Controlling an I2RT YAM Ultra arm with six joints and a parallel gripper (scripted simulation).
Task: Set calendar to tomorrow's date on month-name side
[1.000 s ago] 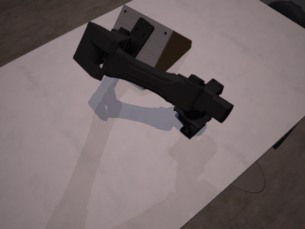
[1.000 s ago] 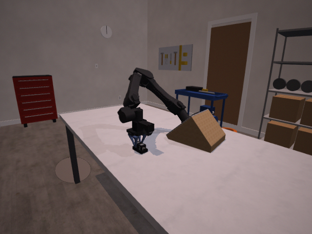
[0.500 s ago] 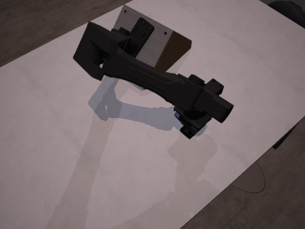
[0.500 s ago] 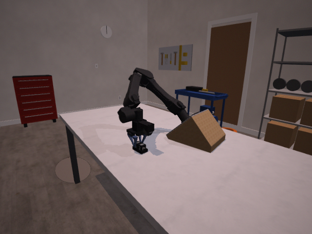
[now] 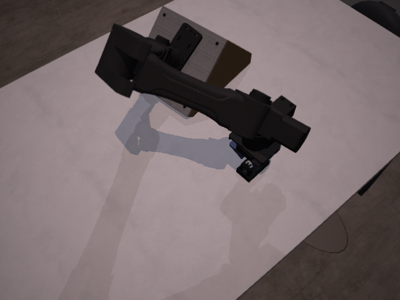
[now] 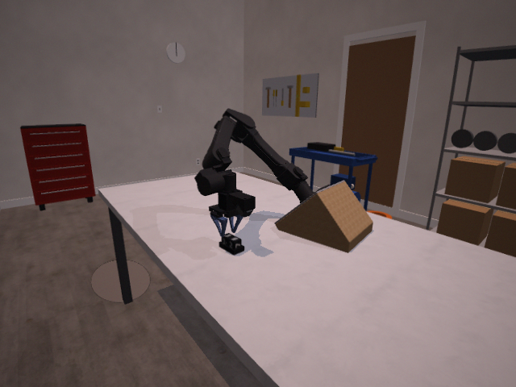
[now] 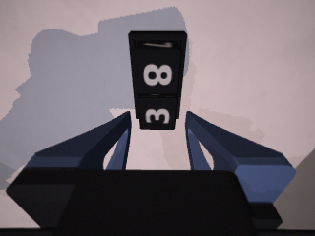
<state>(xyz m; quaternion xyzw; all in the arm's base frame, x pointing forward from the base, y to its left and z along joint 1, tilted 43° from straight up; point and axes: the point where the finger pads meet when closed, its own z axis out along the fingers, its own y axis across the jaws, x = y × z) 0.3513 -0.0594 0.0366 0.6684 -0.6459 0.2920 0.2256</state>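
Now: the black cube 3 cm below my hand. Round my hand: black tray: 2 cm to the left, 4 cm below.
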